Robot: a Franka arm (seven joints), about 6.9 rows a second.
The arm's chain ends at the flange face. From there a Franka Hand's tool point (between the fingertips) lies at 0.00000 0.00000 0.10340 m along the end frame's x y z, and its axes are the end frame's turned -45 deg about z.
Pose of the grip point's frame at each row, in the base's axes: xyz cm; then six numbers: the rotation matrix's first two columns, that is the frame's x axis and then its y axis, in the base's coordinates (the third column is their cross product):
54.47 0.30 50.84 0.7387 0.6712 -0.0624 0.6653 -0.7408 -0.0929
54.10 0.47 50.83 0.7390 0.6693 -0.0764 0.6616 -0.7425 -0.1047
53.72 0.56 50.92 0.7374 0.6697 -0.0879 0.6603 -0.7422 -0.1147
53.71 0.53 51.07 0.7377 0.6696 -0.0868 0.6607 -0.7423 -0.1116
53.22 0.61 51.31 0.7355 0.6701 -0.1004 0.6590 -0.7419 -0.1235
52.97 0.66 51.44 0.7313 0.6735 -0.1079 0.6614 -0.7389 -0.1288
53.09 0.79 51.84 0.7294 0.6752 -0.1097 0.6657 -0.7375 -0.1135
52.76 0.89 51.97 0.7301 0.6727 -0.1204 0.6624 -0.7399 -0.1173
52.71 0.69 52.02 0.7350 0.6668 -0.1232 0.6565 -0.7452 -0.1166
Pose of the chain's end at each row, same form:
55.59 0.02 61.12 0.9928 -0.0492 -0.1098 -0.0519 -0.9984 -0.0216
55.41 0.19 61.08 0.9904 -0.0518 -0.1281 -0.0547 -0.9983 -0.0200
55.19 0.29 61.15 0.9883 -0.0513 -0.1433 -0.0545 -0.9984 -0.0190
55.15 0.27 61.31 0.9888 -0.0514 -0.1403 -0.0544 -0.9984 -0.0175
54.85 0.35 61.52 0.9861 -0.0508 -0.1583 -0.0541 -0.9984 -0.0163
54.69 0.42 61.63 0.9848 -0.0462 -0.1674 -0.0494 -0.9987 -0.0148
54.72 0.69 62.05 0.9865 -0.0441 -0.1578 -0.0450 -0.9989 -0.0027
54.50 0.83 62.16 0.9846 -0.0475 -0.1681 -0.0479 -0.9989 0.0022
54.46 0.64 62.21 0.9839 -0.0554 -0.1696 -0.0555 -0.9984 0.0047

